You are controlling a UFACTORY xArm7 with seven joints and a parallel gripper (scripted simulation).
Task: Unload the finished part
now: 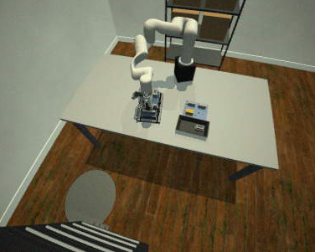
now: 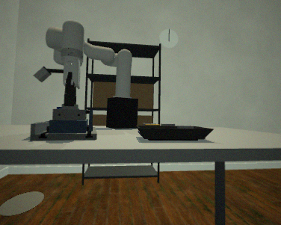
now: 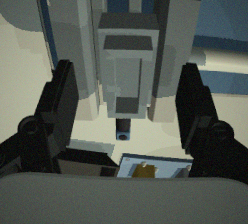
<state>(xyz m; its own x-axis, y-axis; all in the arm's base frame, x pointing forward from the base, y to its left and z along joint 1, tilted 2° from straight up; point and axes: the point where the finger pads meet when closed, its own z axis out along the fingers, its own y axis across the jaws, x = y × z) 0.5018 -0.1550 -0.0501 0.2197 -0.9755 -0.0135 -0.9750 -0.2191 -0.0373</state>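
The vise lies 7 cm behind my hand, 1 cm to the right of it and 8 cm below it. Round my hand: blue plate (14 cm behind, 35 cm to the left, 12 cm below); yellow block (10 cm behind, 31 cm to the left, 10 cm below).
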